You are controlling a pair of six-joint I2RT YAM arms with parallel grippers.
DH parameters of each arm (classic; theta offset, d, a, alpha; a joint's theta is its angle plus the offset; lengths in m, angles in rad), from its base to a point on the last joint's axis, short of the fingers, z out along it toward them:
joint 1: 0 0.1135 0.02 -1.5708
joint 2: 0 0 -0.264 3.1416
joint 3: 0.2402 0 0.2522 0
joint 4: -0.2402 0 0.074 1.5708
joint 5: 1.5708 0 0 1.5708
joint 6: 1.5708 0.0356 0 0
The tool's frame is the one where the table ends.
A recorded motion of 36 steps. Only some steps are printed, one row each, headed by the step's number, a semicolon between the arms.
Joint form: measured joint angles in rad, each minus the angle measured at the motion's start. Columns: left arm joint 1, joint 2, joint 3, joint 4, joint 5, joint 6; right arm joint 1, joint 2, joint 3, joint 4, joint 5, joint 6.
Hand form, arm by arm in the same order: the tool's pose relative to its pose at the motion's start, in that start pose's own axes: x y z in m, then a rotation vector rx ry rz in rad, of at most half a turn. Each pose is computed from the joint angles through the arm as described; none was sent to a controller.
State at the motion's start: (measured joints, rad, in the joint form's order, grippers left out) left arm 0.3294 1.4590 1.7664 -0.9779 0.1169 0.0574; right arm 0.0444 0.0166 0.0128 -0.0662 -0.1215 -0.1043
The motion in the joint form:
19: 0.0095 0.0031 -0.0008 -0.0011 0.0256 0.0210; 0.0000 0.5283 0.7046 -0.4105 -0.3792 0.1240
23: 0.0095 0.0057 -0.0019 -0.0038 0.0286 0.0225; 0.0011 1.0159 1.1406 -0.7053 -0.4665 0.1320
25: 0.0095 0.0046 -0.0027 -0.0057 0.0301 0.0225; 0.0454 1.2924 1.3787 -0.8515 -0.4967 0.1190
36: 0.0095 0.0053 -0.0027 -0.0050 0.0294 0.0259; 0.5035 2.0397 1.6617 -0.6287 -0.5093 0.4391
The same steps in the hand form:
19: 0.0004 0.0020 0.0012 0.0184 0.0029 0.0145; -0.1518 -0.0037 0.0063 -0.3871 0.2084 0.1941
23: 0.0010 0.0020 0.0025 0.0219 0.0090 0.0151; -0.2027 -0.0152 0.0800 -0.4764 0.5332 0.3294
25: 0.0013 0.0019 0.0022 0.0235 0.0105 0.0149; -0.2128 -0.0105 0.1364 -0.5477 0.7076 0.3716
36: 0.0012 0.0020 0.0025 0.0228 0.0105 0.0183; -0.0899 0.1853 0.2877 -0.7849 1.1600 0.4654

